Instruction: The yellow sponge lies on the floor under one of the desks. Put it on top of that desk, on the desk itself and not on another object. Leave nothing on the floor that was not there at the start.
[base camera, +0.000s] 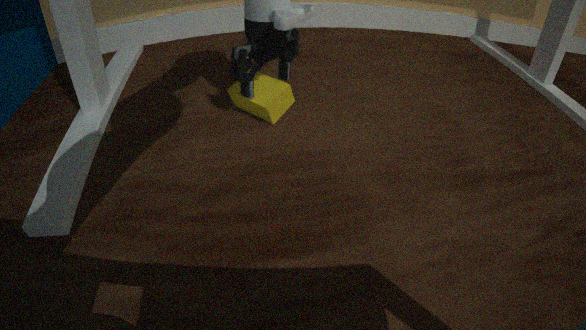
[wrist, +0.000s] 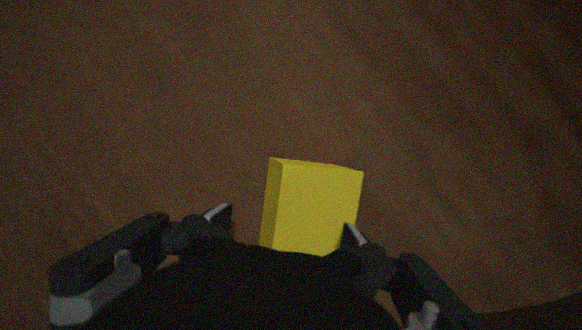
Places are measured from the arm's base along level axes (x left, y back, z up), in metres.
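Pixels of known places: gripper, between the fingertips: (base camera: 266, 87) (wrist: 285, 225).
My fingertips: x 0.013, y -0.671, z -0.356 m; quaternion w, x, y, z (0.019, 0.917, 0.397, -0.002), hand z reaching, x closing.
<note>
Behind a point stands the place of what it marks.
The yellow sponge (base camera: 270, 102) @(x 0.006, y -0.610, z -0.352 m) (wrist: 317, 202) @(x 0.008, y -0.639, z -0.344 m) is on the floor under the desk, near the left desk leg (base camera: 82, 65) @(x 0.380, y -0.660, z -0.266 m) in the base view. It looks slightly tilted, with one side face showing in the wrist view. My gripper (base camera: 266, 87) @(x 0.013, y -0.671, z -0.356 m) (wrist: 285, 225) @(x 0.013, y -0.671, z -0.356 m) is open, pointing down at the sponge. In the wrist view the sponge lies off-centre towards the right finger, whose tip overlaps its right edge. In the base view the nearer finger overlaps the sponge's left part; whether it touches is hard to tell. The near end of the sponge is hidden in the wrist view. The desk top does not show.
The left foot bar (base camera: 57, 195) @(x 0.344, y -0.414, z -0.372 m) runs along the left of the base view. Another white leg (base camera: 556, 42) @(x -0.814, y -0.846, z -0.234 m) and its foot bar (base camera: 520, 67) @(x -0.800, y -0.946, z -0.372 m) stand at the right. A white baseboard (base camera: 350, 17) @(x -0.246, y -1.184, z -0.358 m) runs behind the gripper. A blue surface (base camera: 25, 65) @(x 0.741, y -0.877, z -0.320 m) shows at the far left.
</note>
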